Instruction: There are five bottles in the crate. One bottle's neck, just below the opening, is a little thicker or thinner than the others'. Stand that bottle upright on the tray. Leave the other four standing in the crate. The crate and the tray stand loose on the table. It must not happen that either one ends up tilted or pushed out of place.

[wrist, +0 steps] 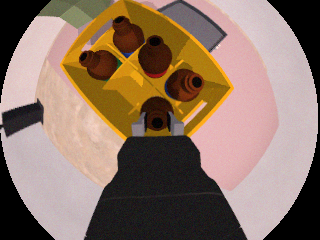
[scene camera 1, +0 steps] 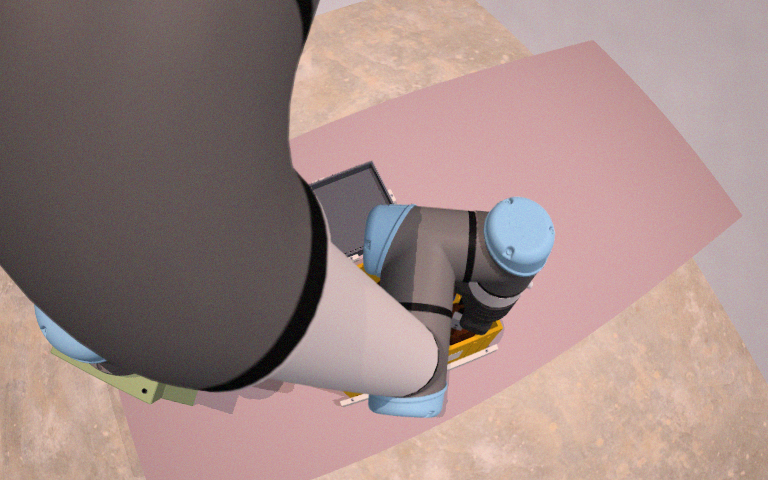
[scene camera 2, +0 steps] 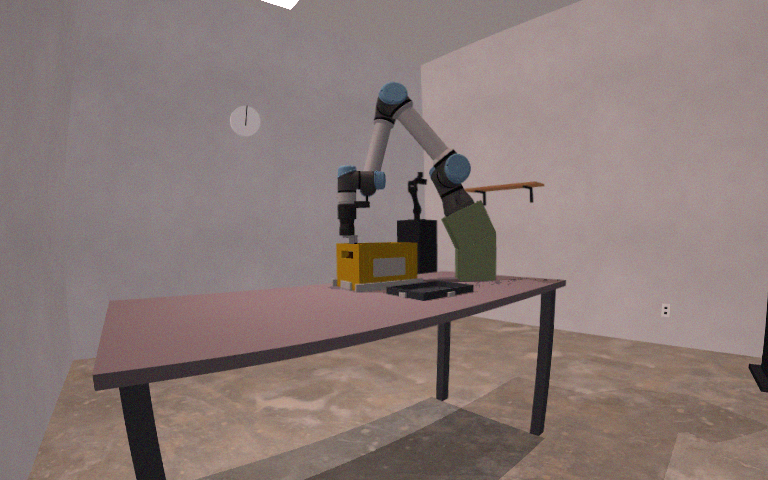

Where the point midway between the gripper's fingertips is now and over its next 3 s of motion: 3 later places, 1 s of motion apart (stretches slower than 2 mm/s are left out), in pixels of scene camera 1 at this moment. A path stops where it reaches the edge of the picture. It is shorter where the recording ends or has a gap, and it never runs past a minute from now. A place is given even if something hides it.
The gripper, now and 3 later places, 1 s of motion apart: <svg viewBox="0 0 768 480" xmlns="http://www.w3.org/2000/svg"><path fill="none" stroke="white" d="M460 315L465 308L467 300L444 251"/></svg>
